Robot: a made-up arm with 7 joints.
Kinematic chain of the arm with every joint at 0, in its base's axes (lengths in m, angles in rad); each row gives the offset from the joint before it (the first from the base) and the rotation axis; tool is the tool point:
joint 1: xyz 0 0 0.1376 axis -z
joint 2: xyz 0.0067 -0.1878 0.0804 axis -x
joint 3: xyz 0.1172 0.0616 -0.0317 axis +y
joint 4: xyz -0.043 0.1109 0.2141 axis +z
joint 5: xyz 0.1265 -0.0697 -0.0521 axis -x
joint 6: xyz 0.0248 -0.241 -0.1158 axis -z
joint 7: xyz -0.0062 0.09 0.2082 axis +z
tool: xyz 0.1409 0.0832 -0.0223
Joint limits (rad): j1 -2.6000..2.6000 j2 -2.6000..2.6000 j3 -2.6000..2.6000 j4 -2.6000..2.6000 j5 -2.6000..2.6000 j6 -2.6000..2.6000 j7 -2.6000..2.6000
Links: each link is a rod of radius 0.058 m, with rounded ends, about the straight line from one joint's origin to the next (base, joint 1, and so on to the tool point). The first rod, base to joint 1, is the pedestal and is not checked.
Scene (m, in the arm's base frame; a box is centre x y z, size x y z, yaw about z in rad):
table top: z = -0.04
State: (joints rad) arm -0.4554 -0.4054 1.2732 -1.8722 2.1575 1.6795 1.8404
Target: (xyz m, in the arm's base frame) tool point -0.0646 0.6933 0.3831
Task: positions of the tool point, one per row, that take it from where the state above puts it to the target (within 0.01 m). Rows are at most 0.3 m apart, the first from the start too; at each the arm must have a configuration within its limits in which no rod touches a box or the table.
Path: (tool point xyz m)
1: 0.5561 -0.0737 0.2811
2: 0.5774 0.1183 0.3104
3: 0.5256 0.3222 0.3386
4: 0.3940 0.5078 0.3625
5: 0.1897 0.6415 0.3785
6: -0.0646 0.6933 0.3831

